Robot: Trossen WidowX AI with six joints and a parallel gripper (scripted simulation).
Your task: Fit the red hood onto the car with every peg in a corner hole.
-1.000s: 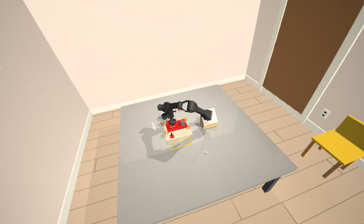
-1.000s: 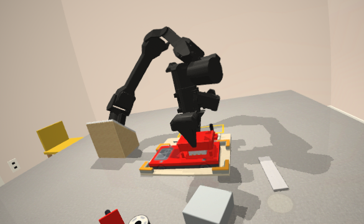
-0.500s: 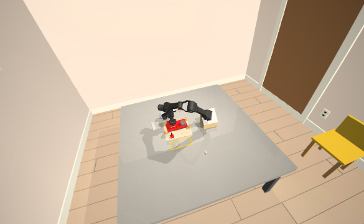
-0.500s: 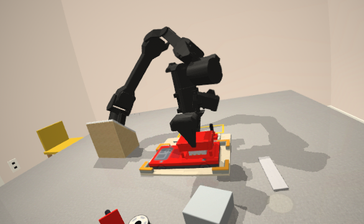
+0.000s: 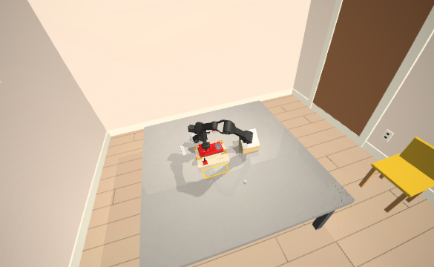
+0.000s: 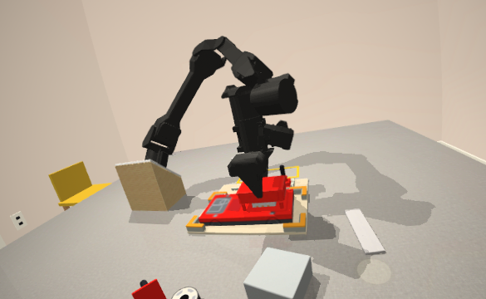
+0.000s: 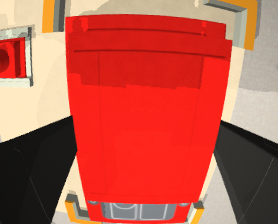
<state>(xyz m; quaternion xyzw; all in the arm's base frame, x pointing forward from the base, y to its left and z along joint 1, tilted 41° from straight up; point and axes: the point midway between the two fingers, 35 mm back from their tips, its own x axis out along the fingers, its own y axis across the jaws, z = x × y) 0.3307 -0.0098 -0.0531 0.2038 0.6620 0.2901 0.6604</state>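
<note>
The red hood is right at my gripper tip. Also, from my gripper tip: wheel 25 cm to the right, 5 cm below, 5 cm behind; grey engine block 3 cm below, 1 cm to the left.
</note>
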